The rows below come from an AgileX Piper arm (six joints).
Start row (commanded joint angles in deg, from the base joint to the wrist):
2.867 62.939 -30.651 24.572 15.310 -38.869
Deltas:
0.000 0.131 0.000 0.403 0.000 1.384
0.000 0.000 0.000 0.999 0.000 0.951
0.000 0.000 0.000 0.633 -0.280 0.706
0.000 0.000 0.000 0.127 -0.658 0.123
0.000 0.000 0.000 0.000 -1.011 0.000
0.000 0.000 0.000 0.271 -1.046 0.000
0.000 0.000 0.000 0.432 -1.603 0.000
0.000 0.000 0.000 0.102 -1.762 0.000
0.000 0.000 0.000 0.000 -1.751 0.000
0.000 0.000 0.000 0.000 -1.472 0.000
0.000 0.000 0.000 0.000 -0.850 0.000
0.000 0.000 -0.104 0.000 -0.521 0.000
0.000 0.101 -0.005 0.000 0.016 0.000
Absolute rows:
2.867 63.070 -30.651 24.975 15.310 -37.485
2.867 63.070 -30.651 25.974 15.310 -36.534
2.867 63.070 -30.651 26.607 15.030 -35.828
2.867 63.070 -30.651 26.734 14.372 -35.705
2.867 63.070 -30.651 26.734 13.361 -35.705
2.867 63.070 -30.651 27.005 12.315 -35.705
2.867 63.070 -30.651 27.437 10.712 -35.705
2.867 63.070 -30.651 27.539 8.950 -35.705
2.867 63.070 -30.651 27.539 7.199 -35.705
2.867 63.070 -30.651 27.539 5.727 -35.705
2.867 63.070 -30.651 27.539 4.877 -35.705
2.867 63.070 -30.755 27.539 4.356 -35.705
2.867 63.171 -30.760 27.539 4.372 -35.705

